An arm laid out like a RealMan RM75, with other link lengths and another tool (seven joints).
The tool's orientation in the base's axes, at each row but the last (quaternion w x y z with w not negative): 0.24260 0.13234 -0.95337 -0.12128; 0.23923 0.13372 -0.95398 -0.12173; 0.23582 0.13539 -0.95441 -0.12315; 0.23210 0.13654 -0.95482 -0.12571; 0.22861 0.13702 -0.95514 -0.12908; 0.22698 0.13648 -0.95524 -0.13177
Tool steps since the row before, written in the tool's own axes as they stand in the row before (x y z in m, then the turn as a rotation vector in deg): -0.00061 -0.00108 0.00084 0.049 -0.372 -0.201; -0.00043 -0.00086 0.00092 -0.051 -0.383 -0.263; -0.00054 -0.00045 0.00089 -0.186 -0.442 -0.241; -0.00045 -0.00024 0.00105 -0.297 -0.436 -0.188; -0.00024 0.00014 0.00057 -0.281 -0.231 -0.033; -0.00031 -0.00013 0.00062 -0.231 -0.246 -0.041
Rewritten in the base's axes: 0.00031 -0.00068 -0.00130 0.130 -0.397 0.083; 0.00008 -0.00051 -0.00122 0.247 -0.386 0.090; 0.00012 -0.00010 -0.00112 0.364 -0.395 -0.003; -0.00007 0.00011 -0.00116 0.432 -0.344 -0.092; -0.00009 0.00031 -0.00054 0.303 -0.131 -0.156; 0.00000 0.00010 -0.00070 0.267 -0.162 -0.134
